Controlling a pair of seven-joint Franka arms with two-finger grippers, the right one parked.
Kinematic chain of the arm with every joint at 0, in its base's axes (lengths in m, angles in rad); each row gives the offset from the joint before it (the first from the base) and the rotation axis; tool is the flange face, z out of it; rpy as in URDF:
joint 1: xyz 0 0 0.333 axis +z
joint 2: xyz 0 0 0 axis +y
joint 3: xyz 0 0 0.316 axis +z
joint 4: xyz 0.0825 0 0 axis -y
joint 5: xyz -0.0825 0 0.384 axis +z
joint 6: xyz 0 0 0 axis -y
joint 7: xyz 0.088 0 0 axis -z
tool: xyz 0 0 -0.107 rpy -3.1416 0 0
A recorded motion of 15 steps. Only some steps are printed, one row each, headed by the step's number.
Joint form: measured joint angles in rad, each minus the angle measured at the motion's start. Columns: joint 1, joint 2, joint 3, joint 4, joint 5, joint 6, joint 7.
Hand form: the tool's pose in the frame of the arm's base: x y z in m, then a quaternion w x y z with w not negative. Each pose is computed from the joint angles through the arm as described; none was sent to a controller.
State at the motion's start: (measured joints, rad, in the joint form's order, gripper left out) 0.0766 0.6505 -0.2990 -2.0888 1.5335 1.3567 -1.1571
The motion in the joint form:
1: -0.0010 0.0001 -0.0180 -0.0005 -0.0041 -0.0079 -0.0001
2: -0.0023 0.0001 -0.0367 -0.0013 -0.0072 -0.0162 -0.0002
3: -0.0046 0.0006 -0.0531 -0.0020 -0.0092 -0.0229 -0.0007
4: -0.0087 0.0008 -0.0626 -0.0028 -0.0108 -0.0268 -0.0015
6: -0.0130 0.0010 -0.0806 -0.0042 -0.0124 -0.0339 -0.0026
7: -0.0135 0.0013 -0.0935 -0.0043 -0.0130 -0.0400 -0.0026
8: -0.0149 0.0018 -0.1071 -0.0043 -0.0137 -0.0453 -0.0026
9: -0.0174 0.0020 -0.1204 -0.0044 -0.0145 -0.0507 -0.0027
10: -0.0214 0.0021 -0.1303 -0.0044 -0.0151 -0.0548 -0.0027
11: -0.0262 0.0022 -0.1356 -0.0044 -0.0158 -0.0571 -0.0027
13: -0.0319 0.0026 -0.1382 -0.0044 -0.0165 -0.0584 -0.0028
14: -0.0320 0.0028 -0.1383 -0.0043 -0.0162 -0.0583 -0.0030
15: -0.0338 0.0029 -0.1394 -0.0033 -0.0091 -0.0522 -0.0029
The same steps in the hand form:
1: 0.5149 -0.0021 0.1460 0.70567 -0.70807 0.01988 -0.01663
2: 0.5140 -0.0118 0.1469 0.70390 -0.70962 0.02354 -0.02023
3: 0.5130 -0.0209 0.1476 0.70220 -0.71104 0.02744 -0.02413
4: 0.5122 -0.0275 0.1479 0.70114 -0.71185 0.03054 -0.02729
6: 0.5107 -0.0383 0.1488 0.69922 -0.71327 0.03557 -0.03263
7: 0.5100 -0.0447 0.1498 0.69823 -0.71397 0.03817 -0.03556
8: 0.5091 -0.0519 0.1507 0.69674 -0.71506 0.04140 -0.03904
9: 0.5082 -0.0595 0.1517 0.69533 -0.71601 0.04480 -0.04288
10: 0.5073 -0.0662 0.1526 0.69423 -0.71664 0.04805 -0.04648
11: 0.5065 -0.0711 0.1530 0.69357 -0.71693 0.05067 -0.04914
13: 0.5058 -0.0752 0.1531 0.69315 -0.71699 0.05314 -0.05134
14: 0.5058 -0.0753 0.1530 0.69310 -0.71702 0.05323 -0.05157
15: 0.5069 -0.0775 0.1530 0.69140 -0.71807 0.05623 -0.05640

